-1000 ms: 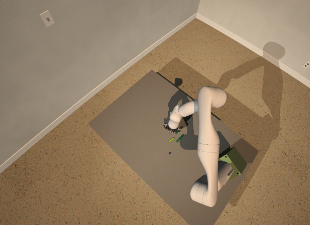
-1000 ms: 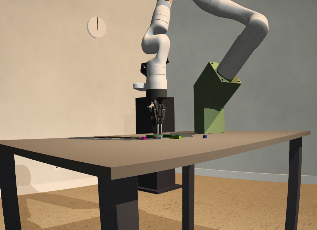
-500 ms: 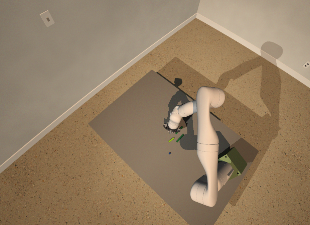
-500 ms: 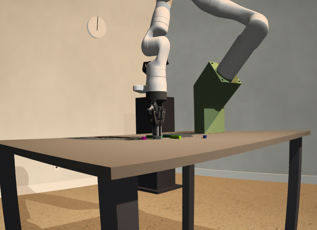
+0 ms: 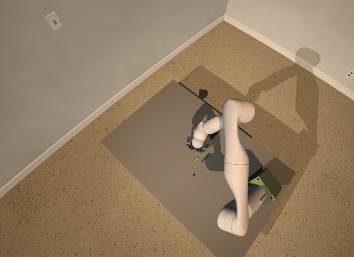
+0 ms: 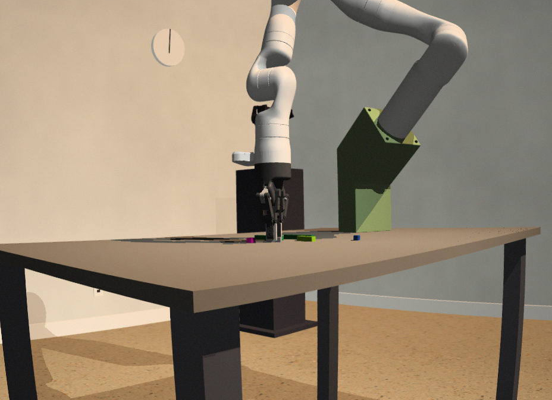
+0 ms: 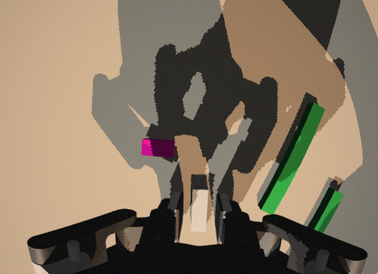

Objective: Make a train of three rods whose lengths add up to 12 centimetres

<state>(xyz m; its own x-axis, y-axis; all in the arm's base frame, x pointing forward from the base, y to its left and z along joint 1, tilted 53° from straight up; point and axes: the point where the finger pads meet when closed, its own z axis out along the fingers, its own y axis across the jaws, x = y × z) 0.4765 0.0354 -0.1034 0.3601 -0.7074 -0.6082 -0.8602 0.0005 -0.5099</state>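
The grey rod lies 10 mm below my hand. Round my hand: magenta rod (40 mm ahead, 30 mm to the right, 10 mm below); then lime rod (50 mm behind, 50 mm to the left, 10 mm below); then green rod (40 mm behind, 60 mm to the right, 10 mm below).
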